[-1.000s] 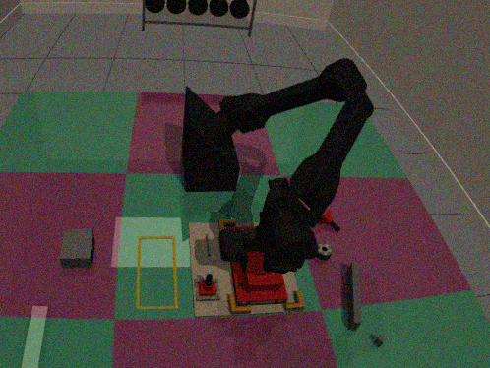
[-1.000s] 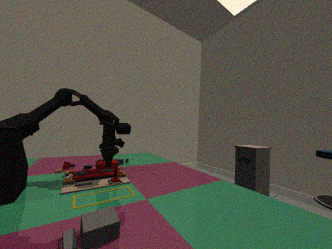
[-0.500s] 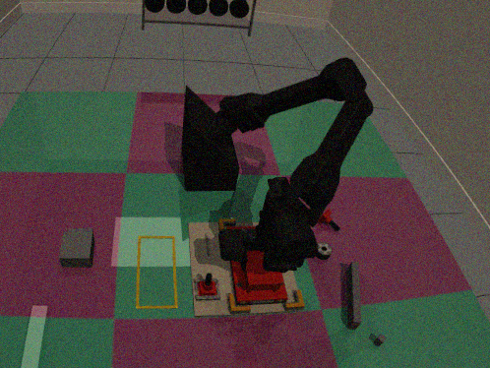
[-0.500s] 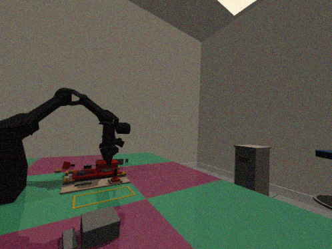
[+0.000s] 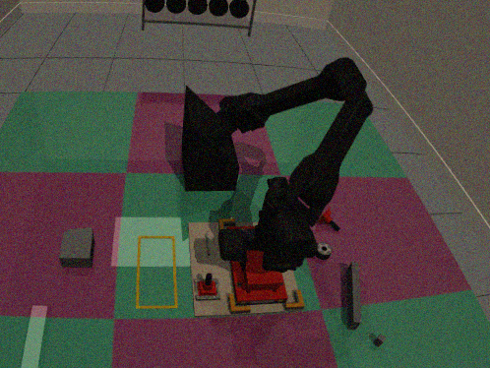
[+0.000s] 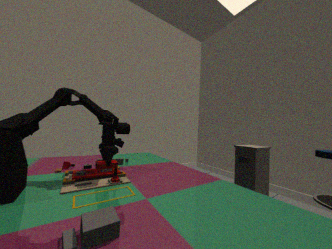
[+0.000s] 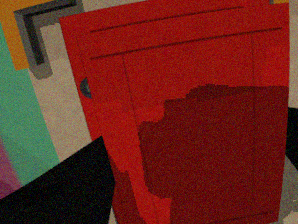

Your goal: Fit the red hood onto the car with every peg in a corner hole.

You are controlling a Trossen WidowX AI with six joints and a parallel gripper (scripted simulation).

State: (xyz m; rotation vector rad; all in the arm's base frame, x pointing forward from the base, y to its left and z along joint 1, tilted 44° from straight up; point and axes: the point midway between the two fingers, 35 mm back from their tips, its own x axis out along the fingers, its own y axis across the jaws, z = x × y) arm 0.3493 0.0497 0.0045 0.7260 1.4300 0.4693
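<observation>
The red hood lies 1 cm above my gripper tip. From my gripper tip the other things lie so: wheel (18 cm to the left, 5 cm behind, 4 cm below); then grey engine block (3 cm below, 1 cm to the left); then tan jig (4 cm below, 4 cm behind, 1 cm to the right).
</observation>
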